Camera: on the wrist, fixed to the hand. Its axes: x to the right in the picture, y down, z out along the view.
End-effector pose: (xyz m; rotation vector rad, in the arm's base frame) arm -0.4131 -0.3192 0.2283 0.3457 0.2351 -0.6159
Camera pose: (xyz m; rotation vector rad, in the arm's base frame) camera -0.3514 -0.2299 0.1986 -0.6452 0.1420 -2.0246
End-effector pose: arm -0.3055 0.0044 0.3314 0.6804 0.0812 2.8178
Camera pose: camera -0.3619 -0.0873 0.2987 0.6877 -0.2030 1.1085
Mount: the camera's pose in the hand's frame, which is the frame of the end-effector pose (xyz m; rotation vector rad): 0.0117 0.0977 -0.0546 -0.5666 -0.5005 -1.5118
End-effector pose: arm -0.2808 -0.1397 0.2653 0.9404 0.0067 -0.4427
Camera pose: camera -0.2239 -0.0518 0.3065 0.0747 0.3874 -1.9423
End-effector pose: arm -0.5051 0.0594 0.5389 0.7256 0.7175 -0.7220
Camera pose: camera -0.4401 0.1510 0.5318 -0.6796 0.8699 -1.8559
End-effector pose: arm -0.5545 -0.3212 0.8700 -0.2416 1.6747 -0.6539
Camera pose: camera -0.5900 -0.2318 0.8116 -2.0002 0.8975 -1.0215
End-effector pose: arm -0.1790 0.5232 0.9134 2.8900 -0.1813 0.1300
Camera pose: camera -0.1845 0.4412 0.9903 1.7602 1.5139 -0.7436
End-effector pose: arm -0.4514 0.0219 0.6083 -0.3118 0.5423 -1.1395
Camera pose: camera -0.4028 0.0518 0.5113 -1.6342 0.0760 -2.2146
